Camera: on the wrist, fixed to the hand. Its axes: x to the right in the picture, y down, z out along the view.
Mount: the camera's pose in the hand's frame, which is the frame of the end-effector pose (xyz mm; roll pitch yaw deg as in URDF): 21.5 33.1 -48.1 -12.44 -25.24 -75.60
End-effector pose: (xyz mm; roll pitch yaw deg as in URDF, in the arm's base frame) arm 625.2 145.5 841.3 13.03 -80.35 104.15
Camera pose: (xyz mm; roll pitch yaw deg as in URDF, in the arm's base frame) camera 573.0 176.1 855.9 74.07 -14.97 3.59
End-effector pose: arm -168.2 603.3 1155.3 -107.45 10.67 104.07
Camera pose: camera -118.4 634.3 1134.5 -159.40 -40.85 166.33
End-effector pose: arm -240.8 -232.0 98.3 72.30 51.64 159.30
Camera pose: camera -285.4 -274.9 91.9 -63.32 37.87 37.74
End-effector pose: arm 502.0 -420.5 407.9 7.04 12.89 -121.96
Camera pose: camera 528.9 -450.5 360.5 -23.56 -14.93 165.49
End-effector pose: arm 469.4 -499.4 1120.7 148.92 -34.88 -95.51
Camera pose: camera 467.4 -483.4 1180.8 115.89 32.82 -56.39
